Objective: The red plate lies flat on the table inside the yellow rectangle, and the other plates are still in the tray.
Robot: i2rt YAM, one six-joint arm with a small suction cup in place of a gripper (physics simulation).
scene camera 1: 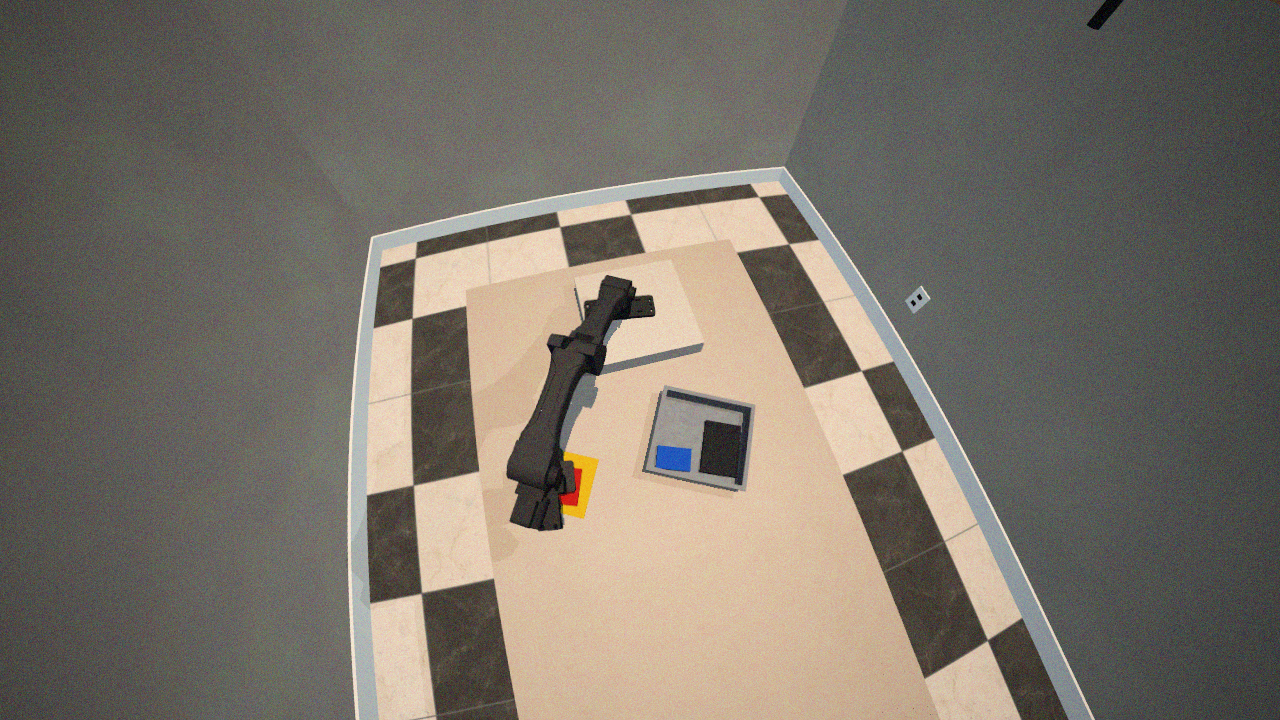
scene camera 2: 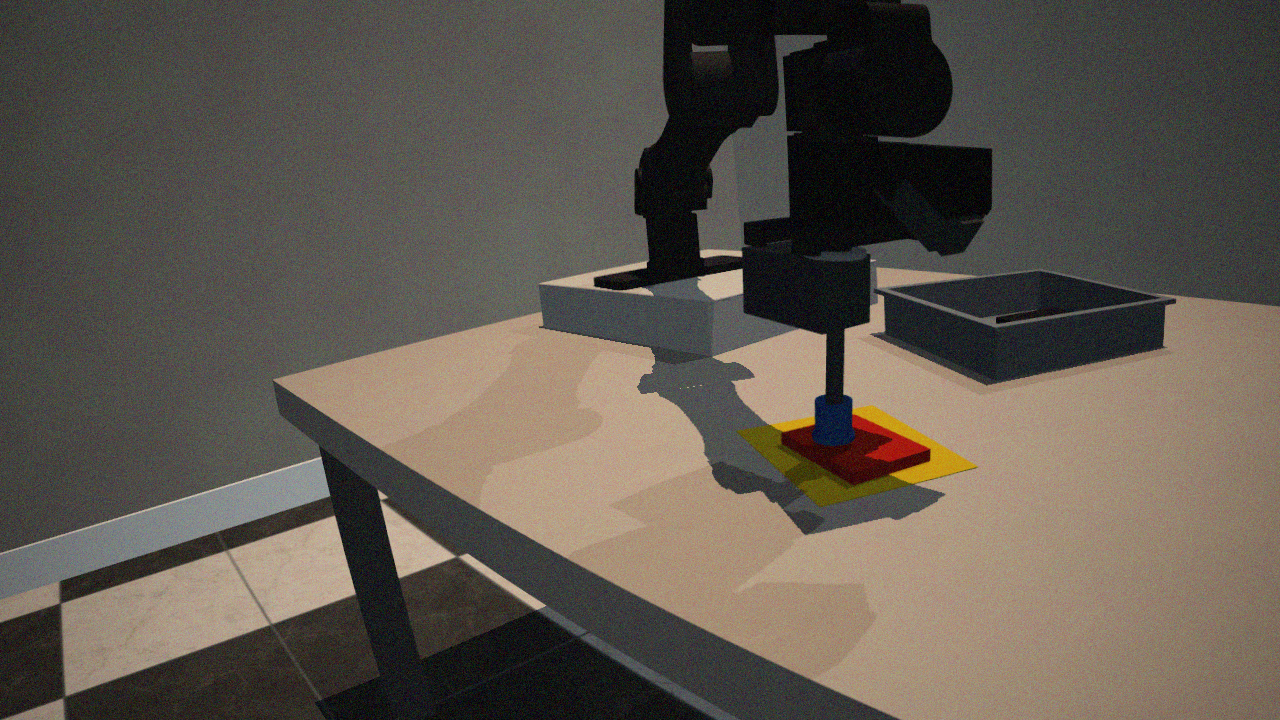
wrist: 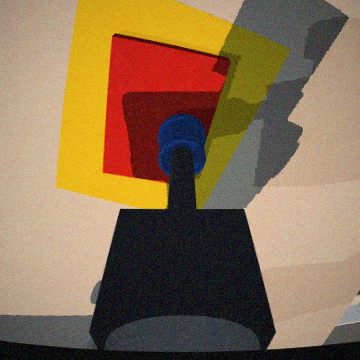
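Note:
The red plate lies flat on the table inside the yellow rectangle. My blue suction cup points straight down over the plate's near part, at or just above its surface; I cannot tell whether it touches. The suction is off and nothing hangs from the cup. In the top view the arm hides the cup. The grey tray stands to the right and holds a blue plate and a black plate.
The arm's base stands on a white block at the back of the table. The table's left edge is near the yellow rectangle. The arm's shadow falls across the rectangle.

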